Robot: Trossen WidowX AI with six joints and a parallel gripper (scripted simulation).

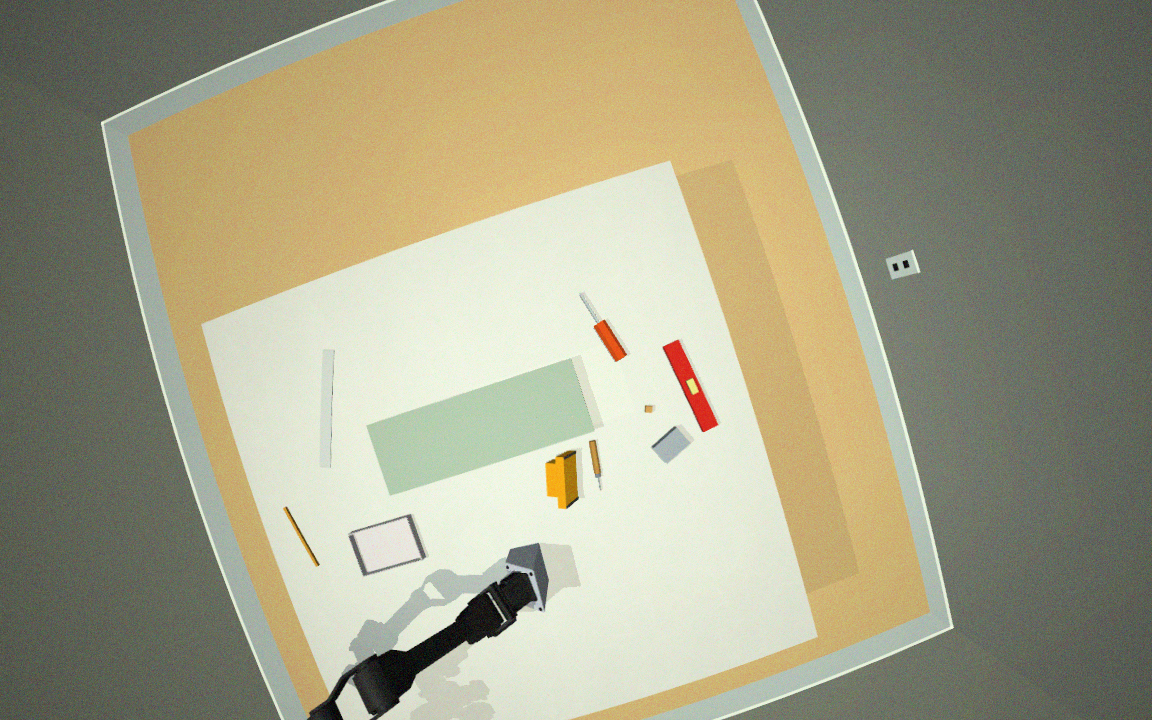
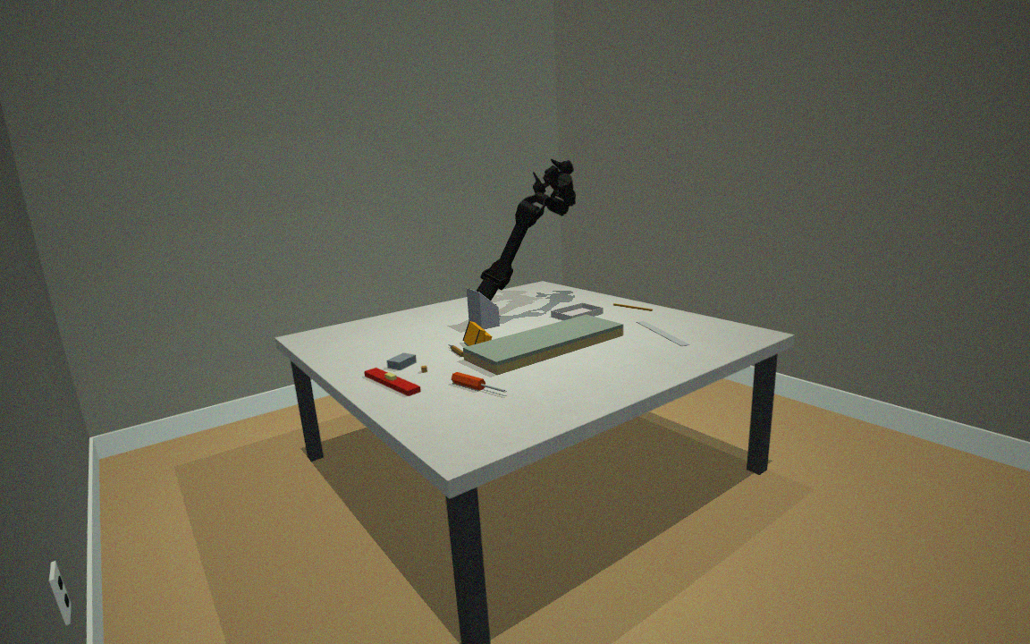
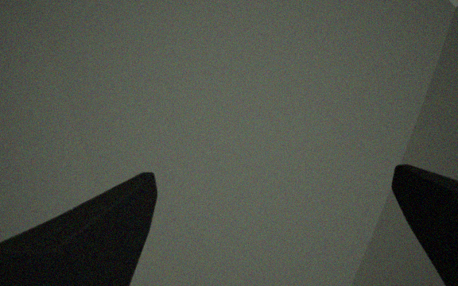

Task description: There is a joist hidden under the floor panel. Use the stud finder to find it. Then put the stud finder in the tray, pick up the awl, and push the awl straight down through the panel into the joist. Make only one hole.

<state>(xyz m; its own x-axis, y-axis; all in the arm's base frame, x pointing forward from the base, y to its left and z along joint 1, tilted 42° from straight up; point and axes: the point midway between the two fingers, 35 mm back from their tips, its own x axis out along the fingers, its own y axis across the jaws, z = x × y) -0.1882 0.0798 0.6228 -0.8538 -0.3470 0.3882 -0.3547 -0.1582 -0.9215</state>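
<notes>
Now: gripper tip 62 cm to the left of the yellow stud finder, 54 cm above it and 33 cm short of it. From my gripper tip the other things lie so: grey tray: 55 cm below, 33 cm ahead, 16 cm to the right; then pencil: 56 cm below, 43 cm ahead, 6 cm to the left; then ruler: 71 cm ahead, 56 cm below, 14 cm to the right.
</notes>
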